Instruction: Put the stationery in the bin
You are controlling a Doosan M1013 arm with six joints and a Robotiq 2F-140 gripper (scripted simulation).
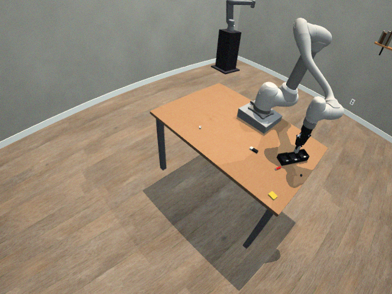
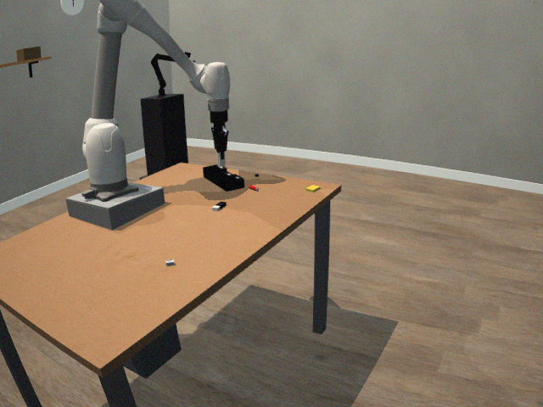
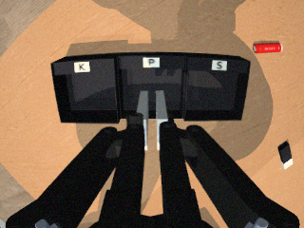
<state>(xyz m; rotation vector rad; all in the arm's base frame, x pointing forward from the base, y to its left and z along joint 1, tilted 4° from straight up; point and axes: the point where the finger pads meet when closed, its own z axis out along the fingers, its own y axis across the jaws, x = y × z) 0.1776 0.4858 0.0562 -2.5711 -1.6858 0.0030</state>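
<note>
The black three-compartment bin is 80 mm below my hand. Round my hand: black-and-white eraser (190 mm ahead, 250 mm to the right, 100 mm below); small red cylinder (180 mm ahead, 10 mm to the right, 100 mm below); small black round thing (80 mm ahead, 140 mm to the left, 100 mm below).
</note>
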